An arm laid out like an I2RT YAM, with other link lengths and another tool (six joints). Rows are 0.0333 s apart.
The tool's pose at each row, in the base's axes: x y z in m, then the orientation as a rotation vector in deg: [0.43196 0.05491 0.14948 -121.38 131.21 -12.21]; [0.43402 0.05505 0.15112 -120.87 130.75 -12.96]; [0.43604 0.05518 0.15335 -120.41 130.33 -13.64]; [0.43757 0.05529 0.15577 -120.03 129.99 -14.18]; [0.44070 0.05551 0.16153 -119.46 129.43 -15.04]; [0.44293 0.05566 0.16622 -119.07 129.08 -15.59]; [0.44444 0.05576 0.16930 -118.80 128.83 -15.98]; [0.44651 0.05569 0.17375 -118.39 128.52 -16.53]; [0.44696 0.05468 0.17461 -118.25 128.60 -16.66]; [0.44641 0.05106 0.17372 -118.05 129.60 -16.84]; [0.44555 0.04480 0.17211 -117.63 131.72 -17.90]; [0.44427 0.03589 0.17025 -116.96 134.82 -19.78]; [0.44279 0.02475 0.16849 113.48 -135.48 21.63]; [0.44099 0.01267 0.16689 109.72 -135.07 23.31]
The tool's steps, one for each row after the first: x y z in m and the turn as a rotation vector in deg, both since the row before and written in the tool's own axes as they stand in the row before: [-0.00017 -0.00221 -0.00142 0.80 -0.11 0.08]; [-0.00012 -0.00227 -0.00198 0.73 -0.10 0.07]; [-0.00005 -0.00183 -0.00220 0.59 -0.09 0.06]; [-0.00005 -0.00392 -0.00526 0.93 -0.12 0.07]; [0.00001 -0.00295 -0.00428 0.60 -0.08 0.06]; [-0.00001 -0.00201 -0.00278 0.42 -0.06 0.04]; [0.00021 -0.00284 -0.00400 0.59 -0.06 0.09]; [0.00102 -0.00068 -0.00067 0.08 0.05 0.10]; [0.00358 0.00044 0.00108 -0.38 0.56 0.47]; [0.00617 0.00061 0.00202 -0.53 1.53 0.96]; [0.00876 0.00068 0.00268 -0.65 2.40 1.40]; [0.01089 0.00033 0.00329 -0.70 2.81 1.69]; [0.01171 0.00010 0.00382 -0.73 2.86 1.42]
